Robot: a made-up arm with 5 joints. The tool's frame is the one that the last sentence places.
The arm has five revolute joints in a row. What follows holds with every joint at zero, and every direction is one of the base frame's. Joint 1 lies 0.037 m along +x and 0.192 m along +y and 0.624 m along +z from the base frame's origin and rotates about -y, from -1.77 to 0.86 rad. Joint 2 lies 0.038 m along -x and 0.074 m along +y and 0.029 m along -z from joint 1 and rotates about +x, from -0.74 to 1.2 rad. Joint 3 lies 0.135 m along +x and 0.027 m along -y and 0.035 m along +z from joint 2 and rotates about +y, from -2.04 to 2.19 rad. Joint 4 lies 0.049 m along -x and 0.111 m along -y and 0.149 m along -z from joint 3 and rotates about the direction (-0.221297, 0.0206, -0.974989), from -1.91 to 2.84 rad. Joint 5 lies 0.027 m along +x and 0.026 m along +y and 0.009 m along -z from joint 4 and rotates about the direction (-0.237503, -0.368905, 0.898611), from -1.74 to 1.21 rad. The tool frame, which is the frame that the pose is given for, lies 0.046 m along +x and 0.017 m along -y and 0.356 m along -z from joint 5; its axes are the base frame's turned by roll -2.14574, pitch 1.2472 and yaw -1.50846 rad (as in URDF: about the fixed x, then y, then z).
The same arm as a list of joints. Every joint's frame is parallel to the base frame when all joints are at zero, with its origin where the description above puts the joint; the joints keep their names.
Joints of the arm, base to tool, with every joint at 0 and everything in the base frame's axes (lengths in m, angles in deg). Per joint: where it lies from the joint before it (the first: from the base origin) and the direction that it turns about. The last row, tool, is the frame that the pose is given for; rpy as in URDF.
joint 1: axis 0 -1 0 offset 0.0370 0.1920 0.6240
joint 2: axis 1 0 0 offset -0.0380 0.0740 -0.0290
joint 3: axis 0 1 0 offset 0.1350 -0.0270 0.0350
joint 4: axis -0.221297 0.0206 -0.974989 offset -0.0490 -0.1110 -0.1490
joint 5: axis -0.237503 -0.368905 0.898611 offset 0.0270 0.0260 -0.0090
tool: offset 0.0460 -0.0170 -0.3560 rpy -122.94 71.46 -86.43
Joint limits (deg, base to tool): -101.41..49.27 -42.40..68.75 -116.88..125.48 -109.43..162.72 -99.69..69.33

